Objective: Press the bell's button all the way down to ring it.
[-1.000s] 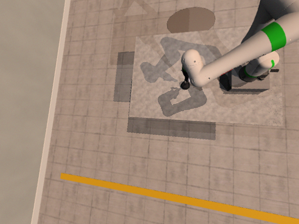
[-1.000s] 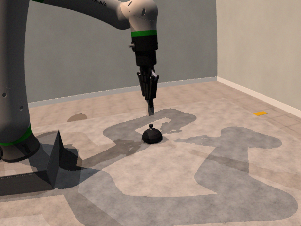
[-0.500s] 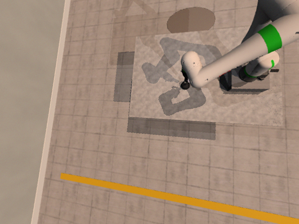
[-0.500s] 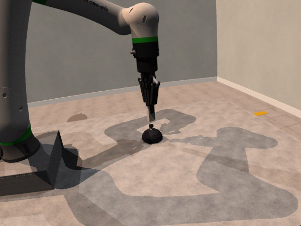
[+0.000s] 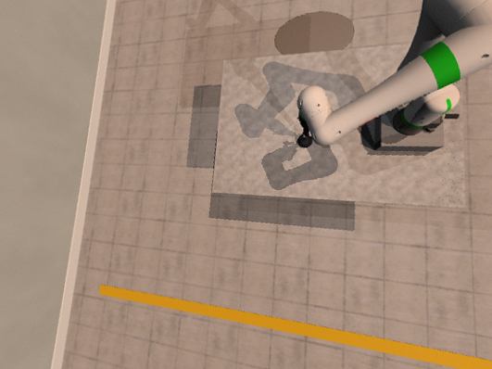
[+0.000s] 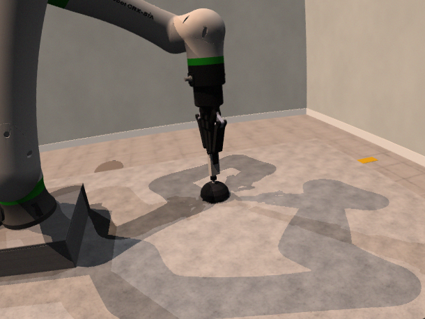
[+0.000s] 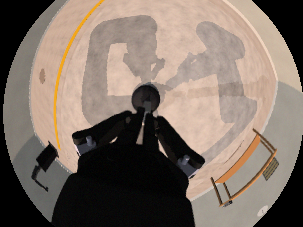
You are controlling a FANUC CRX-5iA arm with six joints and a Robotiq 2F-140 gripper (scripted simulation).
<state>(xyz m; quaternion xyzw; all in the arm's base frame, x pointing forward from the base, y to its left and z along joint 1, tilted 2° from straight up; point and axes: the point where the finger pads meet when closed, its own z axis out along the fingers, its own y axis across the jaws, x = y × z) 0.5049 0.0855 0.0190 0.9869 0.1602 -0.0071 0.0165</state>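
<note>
The bell button is 50 mm below my hand and 10 mm to the left of it. Also, from my hand: black dome bell: 70 mm below, 10 mm to the left.
</note>
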